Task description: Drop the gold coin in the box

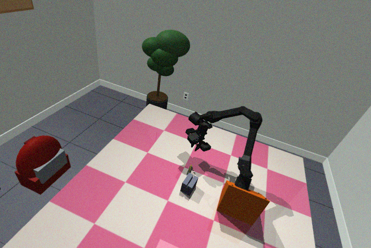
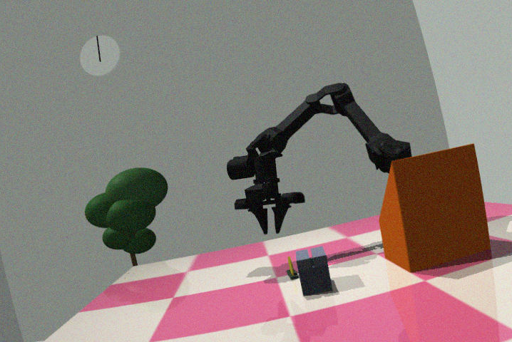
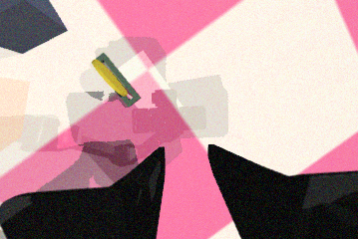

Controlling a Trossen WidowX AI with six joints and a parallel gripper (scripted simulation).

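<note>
The thin gold coin is 3 cm behind my gripper tip, 9 cm to the left of it and 7 cm below it.
</note>
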